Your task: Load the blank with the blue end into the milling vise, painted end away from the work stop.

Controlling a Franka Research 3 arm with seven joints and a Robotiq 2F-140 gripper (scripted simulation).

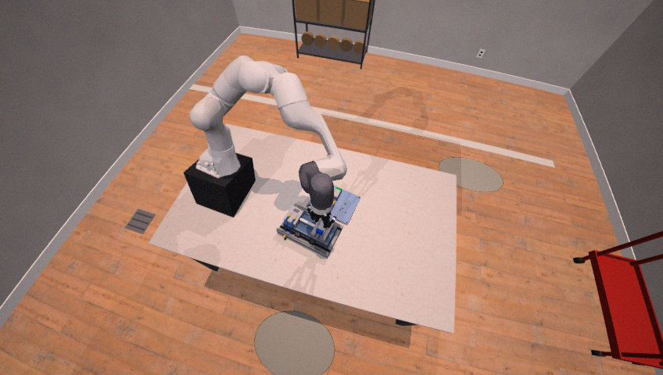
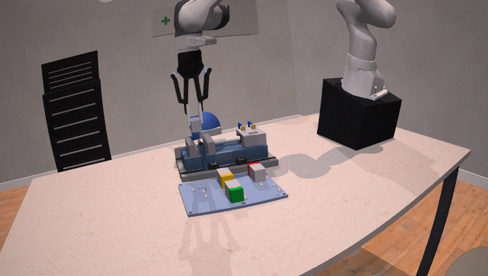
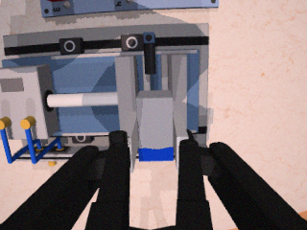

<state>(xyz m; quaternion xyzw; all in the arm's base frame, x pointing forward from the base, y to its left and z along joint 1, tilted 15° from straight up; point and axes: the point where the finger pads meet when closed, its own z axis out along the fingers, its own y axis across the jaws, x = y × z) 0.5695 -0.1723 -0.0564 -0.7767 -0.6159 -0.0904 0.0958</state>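
Now: hand 30 mm past the moving jaw, 20 mm to the right of it and 100 mm above it. The rest, counted from my hand: black work stop rod (10 mm ahead, 60 mm to the left, 90 mm below); then blue-ended blank (30 mm below); then fixed jaw (30 mm ahead, 10 mm to the left, 100 mm below).
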